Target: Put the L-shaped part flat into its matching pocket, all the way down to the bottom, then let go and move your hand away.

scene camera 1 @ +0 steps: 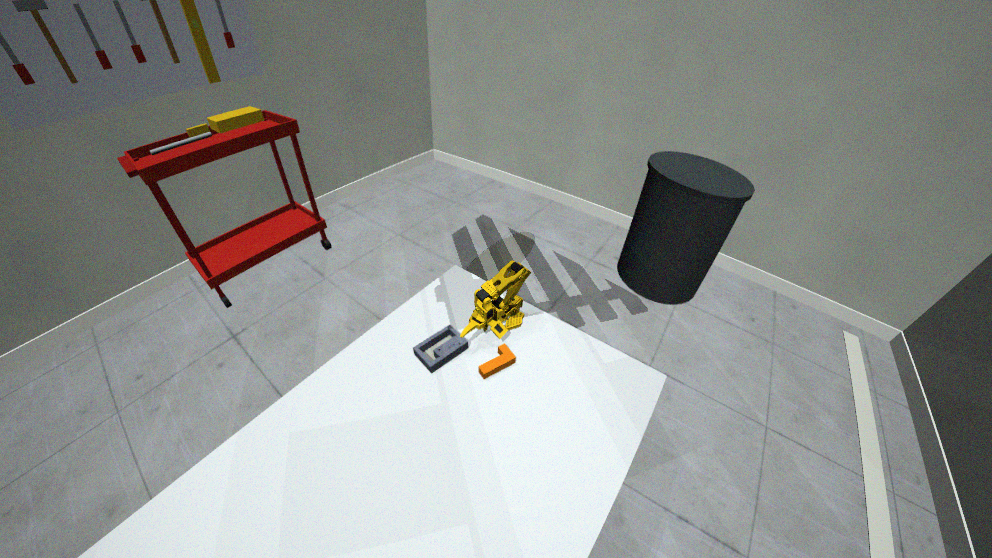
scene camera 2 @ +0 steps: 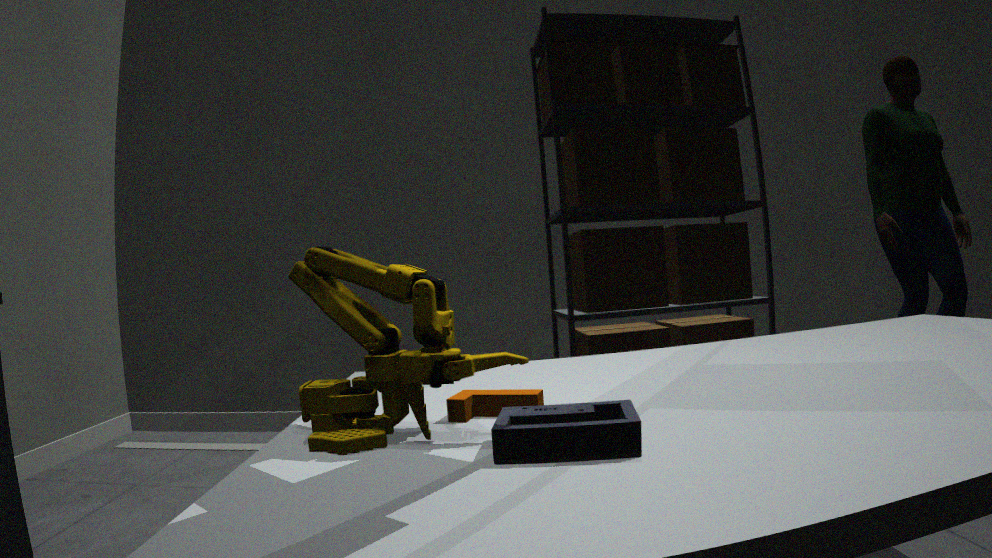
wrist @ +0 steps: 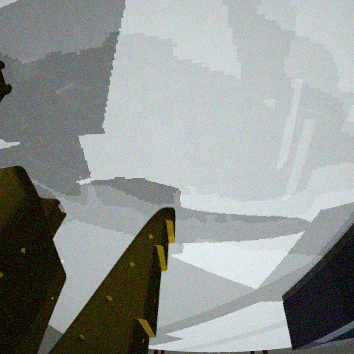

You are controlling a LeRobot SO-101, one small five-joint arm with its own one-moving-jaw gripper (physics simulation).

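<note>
The orange L-shaped part lies flat on the white table, beside the pocket block and apart from it. The dark grey block sits on the table with its pocket facing up and a pale floor showing inside; in the wrist view part of it shows at the right edge. My gripper is wide open and holds nothing. One jaw points down near the table, the other stands out sideways toward the block. In the wrist view one notched jaw shows; the L-shaped part does not show there.
The white table carries the arm near one corner. Beyond it on the floor stand a red cart and a black bin. Scene camera 2 shows a shelf rack with boxes and a person in the background.
</note>
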